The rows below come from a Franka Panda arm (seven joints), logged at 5 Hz.
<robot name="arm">
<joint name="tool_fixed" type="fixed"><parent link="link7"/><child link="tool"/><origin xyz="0 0 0.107" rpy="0 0 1.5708"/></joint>
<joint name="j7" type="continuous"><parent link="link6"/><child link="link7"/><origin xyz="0 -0.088 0" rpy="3.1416 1.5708 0"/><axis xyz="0 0 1"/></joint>
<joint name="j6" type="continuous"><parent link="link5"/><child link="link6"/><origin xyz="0 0 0" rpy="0 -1.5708 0"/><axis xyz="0 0 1"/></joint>
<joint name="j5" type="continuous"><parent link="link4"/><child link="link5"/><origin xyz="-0.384 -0.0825 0" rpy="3.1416 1.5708 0"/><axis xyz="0 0 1"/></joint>
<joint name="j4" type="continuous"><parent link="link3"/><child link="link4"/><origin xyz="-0.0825 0 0" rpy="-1.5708 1.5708 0"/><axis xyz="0 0 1"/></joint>
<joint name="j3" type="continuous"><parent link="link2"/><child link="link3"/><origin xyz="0 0.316 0" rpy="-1.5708 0 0"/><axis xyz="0 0 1"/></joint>
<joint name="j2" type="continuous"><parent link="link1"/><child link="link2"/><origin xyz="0 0 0" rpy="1.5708 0 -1.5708"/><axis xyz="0 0 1"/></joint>
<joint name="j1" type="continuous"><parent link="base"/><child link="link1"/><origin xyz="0 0 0.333" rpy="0 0 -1.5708"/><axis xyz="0 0 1"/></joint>
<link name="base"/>
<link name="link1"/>
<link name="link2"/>
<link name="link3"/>
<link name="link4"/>
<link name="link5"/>
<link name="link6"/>
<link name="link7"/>
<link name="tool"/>
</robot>
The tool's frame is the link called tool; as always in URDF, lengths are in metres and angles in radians. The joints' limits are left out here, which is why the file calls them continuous.
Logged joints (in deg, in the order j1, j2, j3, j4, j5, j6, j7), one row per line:
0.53, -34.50, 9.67, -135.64, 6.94, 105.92, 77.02
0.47, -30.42, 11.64, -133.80, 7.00, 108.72, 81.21
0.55, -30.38, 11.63, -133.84, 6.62, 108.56, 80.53
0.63, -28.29, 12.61, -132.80, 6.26, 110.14, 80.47
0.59, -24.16, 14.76, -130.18, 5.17, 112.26, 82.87
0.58, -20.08, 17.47, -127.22, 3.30, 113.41, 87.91
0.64, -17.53, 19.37, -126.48, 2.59, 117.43, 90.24
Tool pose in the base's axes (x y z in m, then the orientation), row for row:
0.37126, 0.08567, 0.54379, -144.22, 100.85, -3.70
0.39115, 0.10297, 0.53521, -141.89, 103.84, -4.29
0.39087, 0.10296, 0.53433, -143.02, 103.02, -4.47
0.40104, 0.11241, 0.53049, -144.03, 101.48, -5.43
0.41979, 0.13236, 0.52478, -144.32, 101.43, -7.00
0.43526, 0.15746, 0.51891, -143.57, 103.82, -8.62
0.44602, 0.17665, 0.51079, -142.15, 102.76, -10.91
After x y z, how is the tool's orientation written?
As a rotation vector, in degrees.
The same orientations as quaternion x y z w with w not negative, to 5 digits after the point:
-0.81883, 0.57259, -0.02101, 0.03471
-0.80622, 0.59002, -0.02438, 0.03594
-0.81073, 0.58399, -0.02534, 0.03213
-0.81665, 0.57539, -0.03079, 0.03251
-0.81713, 0.57429, -0.03963, 0.03022
-0.80916, 0.58513, -0.04858, 0.02282
-0.80830, 0.58432, -0.06204, 0.03715

